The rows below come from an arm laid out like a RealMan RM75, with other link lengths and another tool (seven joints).
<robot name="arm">
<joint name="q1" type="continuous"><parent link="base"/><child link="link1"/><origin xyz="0 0 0.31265" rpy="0 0 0"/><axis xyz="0 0 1"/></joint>
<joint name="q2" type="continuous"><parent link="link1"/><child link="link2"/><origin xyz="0 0 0" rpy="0 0 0"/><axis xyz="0 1 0"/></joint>
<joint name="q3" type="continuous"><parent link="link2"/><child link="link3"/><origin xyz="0 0 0.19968" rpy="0 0 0"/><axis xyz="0 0 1"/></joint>
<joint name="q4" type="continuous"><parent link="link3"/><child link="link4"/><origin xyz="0 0 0" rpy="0 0 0"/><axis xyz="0 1 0"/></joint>
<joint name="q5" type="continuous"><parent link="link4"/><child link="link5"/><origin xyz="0 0 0.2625" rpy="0 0 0"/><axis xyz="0 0 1"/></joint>
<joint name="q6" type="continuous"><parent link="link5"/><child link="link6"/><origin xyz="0 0 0" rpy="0 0 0"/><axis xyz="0 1 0"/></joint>
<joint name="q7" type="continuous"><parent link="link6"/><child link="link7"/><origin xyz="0 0 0.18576" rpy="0 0 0"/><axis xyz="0 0 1"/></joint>
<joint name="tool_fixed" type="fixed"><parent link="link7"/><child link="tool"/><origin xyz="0.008 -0.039 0.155" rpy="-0.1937 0 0.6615"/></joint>
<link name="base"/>
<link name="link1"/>
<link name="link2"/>
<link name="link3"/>
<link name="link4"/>
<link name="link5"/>
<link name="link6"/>
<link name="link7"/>
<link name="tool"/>
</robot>
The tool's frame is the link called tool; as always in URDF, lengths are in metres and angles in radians. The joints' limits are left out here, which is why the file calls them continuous.
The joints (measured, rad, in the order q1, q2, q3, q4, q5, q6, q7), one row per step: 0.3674, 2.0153, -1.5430, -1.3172, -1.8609, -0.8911, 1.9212; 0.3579, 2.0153, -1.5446, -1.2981, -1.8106, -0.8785, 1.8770; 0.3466, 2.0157, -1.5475, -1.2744, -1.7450, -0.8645, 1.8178; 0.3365, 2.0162, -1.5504, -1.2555, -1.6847, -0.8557, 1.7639; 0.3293, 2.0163, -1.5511, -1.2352, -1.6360, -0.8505, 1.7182; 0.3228, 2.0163, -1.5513, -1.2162, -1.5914, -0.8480, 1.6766; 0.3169, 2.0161, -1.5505, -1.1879, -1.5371, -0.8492, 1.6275; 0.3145, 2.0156, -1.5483, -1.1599, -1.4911, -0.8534, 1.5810; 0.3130, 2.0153, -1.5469, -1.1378, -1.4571, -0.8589, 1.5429; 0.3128, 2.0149, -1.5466, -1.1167, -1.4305, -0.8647, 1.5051; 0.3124, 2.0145, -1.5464, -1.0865, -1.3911, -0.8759, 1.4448; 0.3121, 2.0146, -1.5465, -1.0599, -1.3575, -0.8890, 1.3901; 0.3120, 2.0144, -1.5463, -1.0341, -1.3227, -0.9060, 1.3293; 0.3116, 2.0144, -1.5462, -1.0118, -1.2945, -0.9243, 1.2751; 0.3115, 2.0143, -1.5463, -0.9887, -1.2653, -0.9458, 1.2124; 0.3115, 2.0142, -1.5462, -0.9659, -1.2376, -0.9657, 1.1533
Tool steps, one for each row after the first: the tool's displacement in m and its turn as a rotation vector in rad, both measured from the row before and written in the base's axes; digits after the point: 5 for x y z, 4 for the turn. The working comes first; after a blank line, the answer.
Tool pose at each row, in the base's axes (x y z in m, rotation vector in rad; the steps are taken from these numbers as rounded here): 0.09265, 0.53989, -0.05856, -2.5206, 1.1950, 0.7464; 0.09307, 0.54029, -0.05861, -2.5163, 1.1946, 0.7820; 0.09285, 0.54065, -0.05845, -2.5113, 1.1903, 0.8274; 0.09155, 0.54054, -0.05781, -2.5075, 1.1842, 0.8694; 0.09287, 0.54070, -0.05730, -2.5017, 1.1820, 0.8998; 0.09443, 0.54067, -0.05669, -2.4956, 1.1809, 0.9273; 0.09781, 0.54014, -0.05677, -2.4875, 1.1861, 0.9593; 0.10113, 0.53975, -0.05686, -2.4828, 1.1861, 0.9833; 0.10368, 0.53898, -0.05733, -2.4820, 1.1827, 0.9989; 0.10645, 0.53788, -0.05863, -2.4861, 1.1735, 1.0054; 0.10946, 0.53579, -0.06039, -2.4959, 1.1526, 1.0147; 0.11145, 0.53317, -0.06234, -2.5076, 1.1311, 1.0225; 0.11189, 0.53010, -0.06368, -2.5237, 1.0994, 1.0314; 0.11185, 0.52654, -0.06518, -2.5409, 1.0683, 1.0381; 0.11080, 0.52242, -0.06645, -2.5624, 1.0253, 1.0440; 0.11018, 0.51879, -0.06720, -2.5793, 0.9845, 1.0505

0.00042, 0.00040, -0.00005, 0.0061, 0.0239, 0.0034; -0.00022, 0.00036, 0.00016, 0.0088, 0.0298, 0.0066; -0.00130, -0.00011, 0.00064, 0.0080, 0.0274, 0.0077; 0.00132, 0.00016, 0.00051, 0.0066, 0.0200, 0.0030; 0.00156, -0.00003, 0.00061, 0.0059, 0.0183, 0.0020; 0.00338, -0.00053, -0.00008, 0.0039, 0.0228, -0.0011; 0.00332, -0.00039, -0.00009, 0.0038, 0.0164, 0.0017; 0.00255, -0.00077, -0.00047, 0.0026, 0.0101, 0.0039; 0.00277, -0.00110, -0.00130, 0.0020, 0.0029, 0.0075; 0.00301, -0.00209, -0.00176, 0.0041, 0.0027, 0.0163; 0.00199, -0.00262, -0.00195, 0.0028, 0.0018, 0.0174; 0.00044, -0.00307, -0.00134, 0.0048, 0.0009, 0.0246; -0.00004, -0.00356, -0.00150, 0.0033, -0.0003, 0.0246; -0.00105, -0.00412, -0.00127, 0.0058, -0.0027, 0.0323; -0.00062, -0.00363, -0.00075, 0.0076, -0.0018, 0.0292
